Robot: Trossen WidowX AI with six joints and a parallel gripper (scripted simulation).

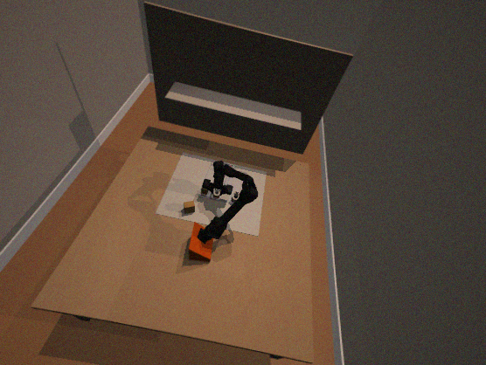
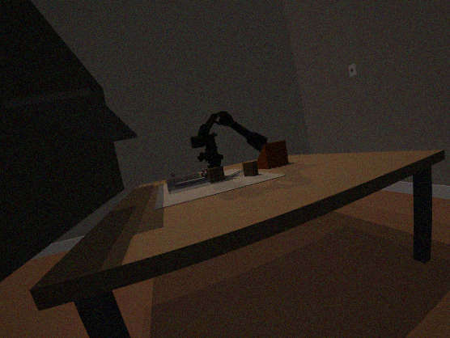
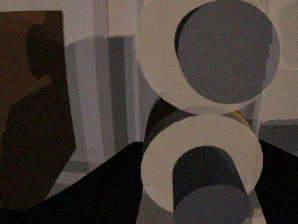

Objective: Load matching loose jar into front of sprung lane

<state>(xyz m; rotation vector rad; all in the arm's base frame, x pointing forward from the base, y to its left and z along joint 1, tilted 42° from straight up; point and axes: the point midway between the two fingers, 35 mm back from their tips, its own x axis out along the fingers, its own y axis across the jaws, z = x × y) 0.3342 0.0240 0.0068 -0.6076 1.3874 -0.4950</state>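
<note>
Right now my gripper tip is 60 mm short of the white mat, 10 mm to the right of it and 30 mm above it. From my gripper tip the other things lie so: wall panel (620 mm ahead, 40 mm to the left, 370 mm above); lane (150 mm ahead, 20 mm to the right, 10 mm below); pusher plate (160 mm ahead, 30 mm to the right, 20 mm above).
</note>
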